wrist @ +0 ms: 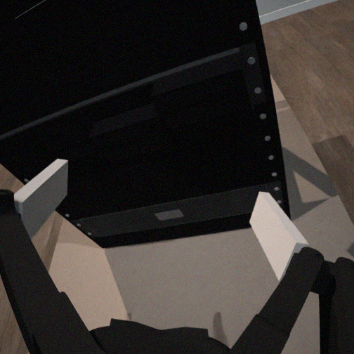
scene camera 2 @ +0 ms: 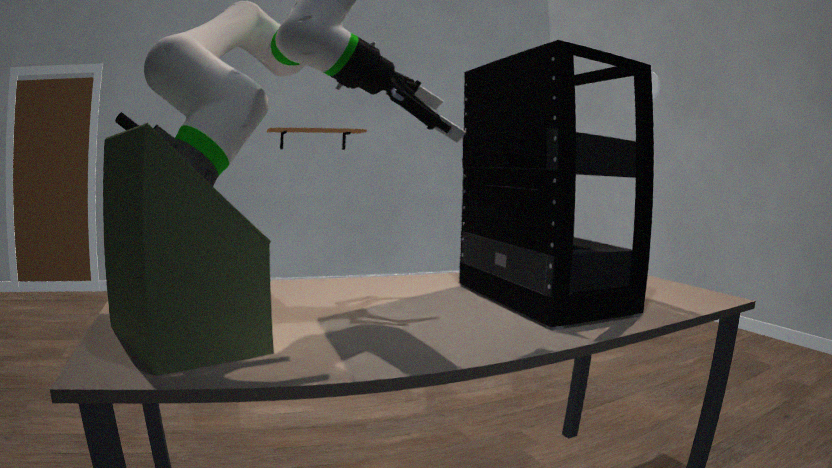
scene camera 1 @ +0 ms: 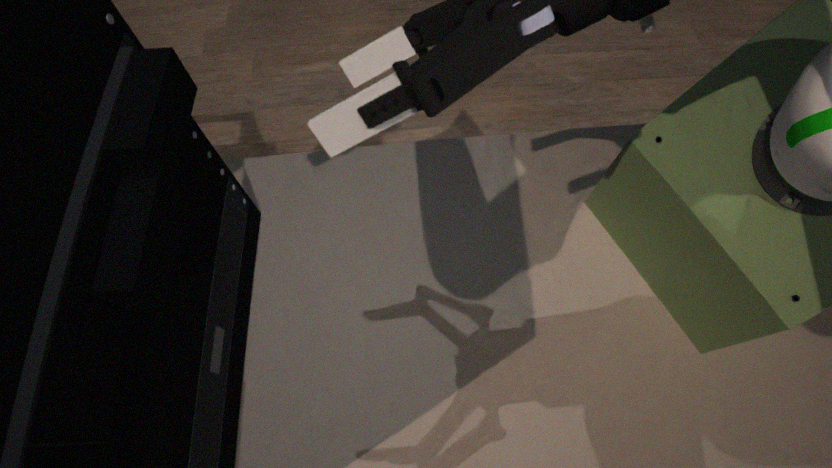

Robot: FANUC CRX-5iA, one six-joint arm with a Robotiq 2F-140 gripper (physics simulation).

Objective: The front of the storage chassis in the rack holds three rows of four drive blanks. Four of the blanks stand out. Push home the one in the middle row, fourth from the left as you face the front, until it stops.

Labels:
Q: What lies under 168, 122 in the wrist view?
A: A black rack.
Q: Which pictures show my gripper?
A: The wrist view, scene camera 2 and scene camera 1: all of them.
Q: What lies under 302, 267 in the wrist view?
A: My gripper.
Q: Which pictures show the black rack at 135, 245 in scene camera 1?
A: The wrist view, scene camera 2 and scene camera 1: all of them.

